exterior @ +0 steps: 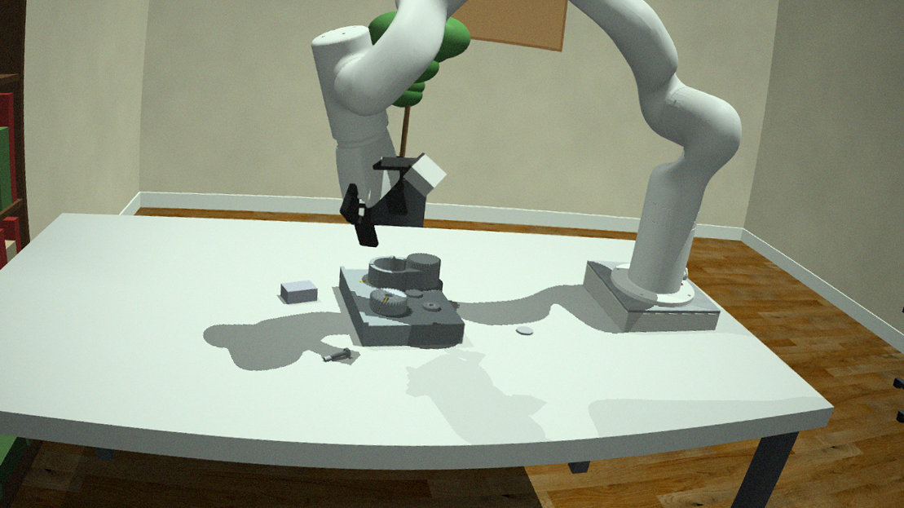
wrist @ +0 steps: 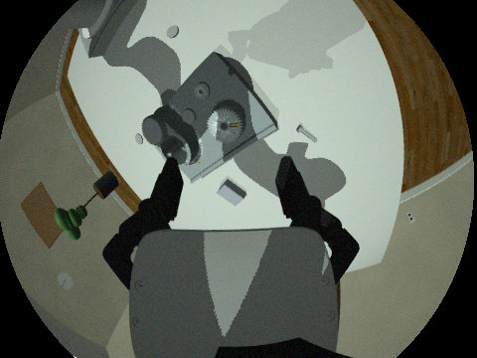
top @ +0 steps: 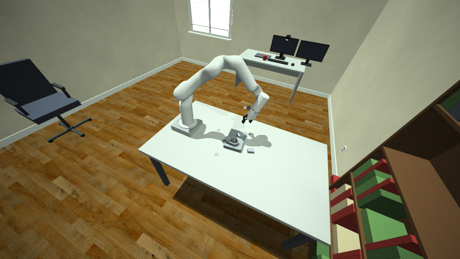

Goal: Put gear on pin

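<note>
My gripper is now 150 mm above the toothed gear, 50 mm to the left of it and 30 mm past it. Also, from my hand: grey block (190 mm below, 160 mm to the right, 120 mm ahead); then screw (190 mm below, 60 mm to the left, 60 mm ahead).
</note>
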